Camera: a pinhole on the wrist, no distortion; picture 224 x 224 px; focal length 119.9 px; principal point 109.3 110.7 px. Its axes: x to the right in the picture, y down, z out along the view. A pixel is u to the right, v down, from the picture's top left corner.
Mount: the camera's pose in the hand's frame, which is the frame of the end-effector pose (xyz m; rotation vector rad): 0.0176 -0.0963 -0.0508 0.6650 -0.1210 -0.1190
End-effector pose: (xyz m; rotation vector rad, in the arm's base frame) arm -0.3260 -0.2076 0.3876 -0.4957 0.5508 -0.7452
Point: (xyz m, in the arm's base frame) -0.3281 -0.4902 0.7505
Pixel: 157 89
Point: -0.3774 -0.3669 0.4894
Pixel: 181 72
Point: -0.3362 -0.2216 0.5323
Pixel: 69 192
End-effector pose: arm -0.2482 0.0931 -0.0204 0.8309 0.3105 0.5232
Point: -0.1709 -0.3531 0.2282
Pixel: 60 199
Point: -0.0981 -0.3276 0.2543
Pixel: 81 207
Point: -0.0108 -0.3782 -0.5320
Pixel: 122 7
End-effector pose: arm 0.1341 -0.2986 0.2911 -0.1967 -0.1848 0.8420
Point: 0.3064 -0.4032 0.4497
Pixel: 146 106
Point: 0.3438 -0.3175 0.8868
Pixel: 158 154
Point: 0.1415 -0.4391 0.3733
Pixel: 9 158
